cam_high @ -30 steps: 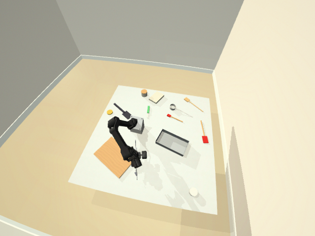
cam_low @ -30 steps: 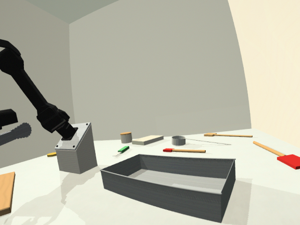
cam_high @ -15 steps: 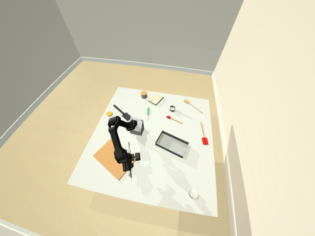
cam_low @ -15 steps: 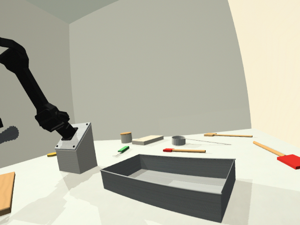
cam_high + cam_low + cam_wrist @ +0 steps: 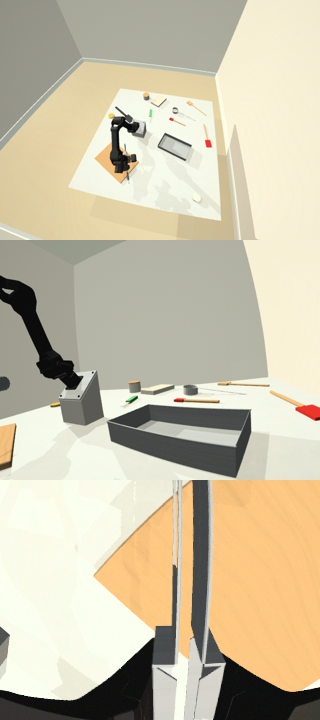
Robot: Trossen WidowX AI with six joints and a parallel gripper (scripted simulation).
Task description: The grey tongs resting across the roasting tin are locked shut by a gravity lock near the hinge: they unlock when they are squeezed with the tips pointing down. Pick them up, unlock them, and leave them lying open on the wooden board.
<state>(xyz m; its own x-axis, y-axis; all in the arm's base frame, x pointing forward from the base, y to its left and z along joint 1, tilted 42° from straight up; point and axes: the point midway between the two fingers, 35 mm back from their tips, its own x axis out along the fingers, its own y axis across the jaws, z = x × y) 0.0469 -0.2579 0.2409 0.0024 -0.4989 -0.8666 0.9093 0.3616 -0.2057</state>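
Now: gripper tip 140 mm past the wooden board and 110 mm above it. From my gripper tip the other things lie so: green-handled tool 20 mm ahead, 590 mm to the left, 110 mm below; dark spatula 280 mm behind, 530 mm to the left, 110 mm below; roasting tin 370 mm ahead, 280 mm to the left, 90 mm below.
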